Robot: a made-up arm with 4 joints.
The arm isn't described. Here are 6 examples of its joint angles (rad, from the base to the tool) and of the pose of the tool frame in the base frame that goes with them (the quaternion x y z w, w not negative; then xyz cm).
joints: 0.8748 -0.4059 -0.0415 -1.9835
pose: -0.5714 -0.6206 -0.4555 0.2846 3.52 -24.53 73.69
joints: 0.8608 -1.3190 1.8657 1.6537
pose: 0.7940 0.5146 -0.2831 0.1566 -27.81 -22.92 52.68
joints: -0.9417 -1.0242 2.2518 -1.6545
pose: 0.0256 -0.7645 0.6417 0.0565 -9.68 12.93 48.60
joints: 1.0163 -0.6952 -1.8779 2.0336
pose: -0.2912 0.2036 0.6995 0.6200 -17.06 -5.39 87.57
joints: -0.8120 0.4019 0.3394 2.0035
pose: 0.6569 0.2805 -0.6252 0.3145 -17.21 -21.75 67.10
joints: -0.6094 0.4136 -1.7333 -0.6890
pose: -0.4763 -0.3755 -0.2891 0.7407 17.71 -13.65 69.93
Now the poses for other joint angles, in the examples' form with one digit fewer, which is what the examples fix.
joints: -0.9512 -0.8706 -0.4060 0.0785
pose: -0.177 -0.311 -0.868 0.344 -20.8 -15.4 78.9
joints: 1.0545 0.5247 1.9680 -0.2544
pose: -0.698 0.238 -0.674 0.042 -21.3 -23.3 83.0
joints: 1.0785 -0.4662 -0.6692 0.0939
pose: -0.133 -0.167 0.006 0.977 5.9 -10.9 77.0
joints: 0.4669 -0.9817 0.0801 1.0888
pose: 0.338 0.143 -0.259 0.893 -8.6 -29.5 71.6
